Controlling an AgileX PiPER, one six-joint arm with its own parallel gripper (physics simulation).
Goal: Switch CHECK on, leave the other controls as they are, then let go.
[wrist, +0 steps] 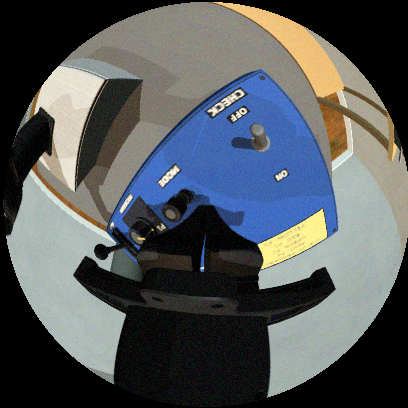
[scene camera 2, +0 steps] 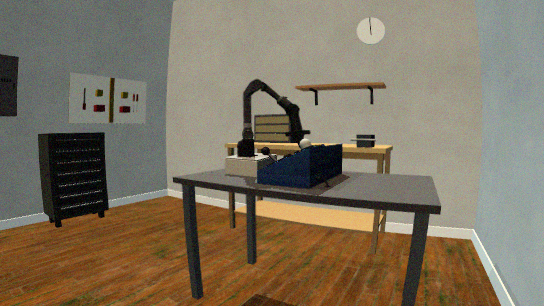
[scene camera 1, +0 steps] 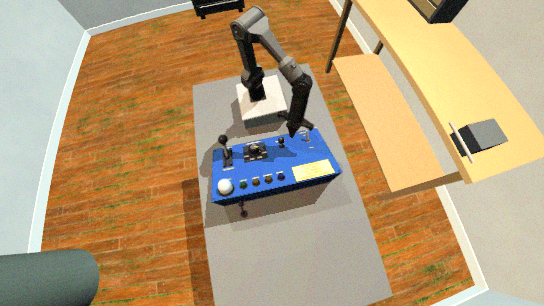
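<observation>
The blue control panel (scene camera 1: pixel 300 155) (scene camera 2: pixel 287 170) (wrist: pixel 215 165) stands on the grey table. The CHECK switch (scene camera 1: pixel 307 135) (wrist: pixel 258 136) is a small grey toggle near the panel's far corner. In the wrist view its tip points toward the OFF label (wrist: pixel 237 115), away from the ON label (wrist: pixel 281 175). My gripper (scene camera 1: pixel 292 135) (wrist: pixel 205 214) is shut with nothing between its fingertips. It is above the panel, between the MODE knob (scene camera 1: pixel 281 141) (wrist: pixel 176 206) and the CHECK switch, apart from the switch. The fingertips are hard to make out in scene camera 2.
A black-knobbed lever (scene camera 1: pixel 224 147) (wrist: pixel 102 251), a rotary selector (scene camera 1: pixel 255 149) (wrist: pixel 142 231), a white dome (scene camera 1: pixel 225 186) (scene camera 2: pixel 305 143) and several small coloured buttons are on the panel. A yellow label (scene camera 1: pixel 313 171) (wrist: pixel 299 240) lies near its edge. The white robot base block (scene camera 1: pixel 272 92) (wrist: pixel 60 115) is behind.
</observation>
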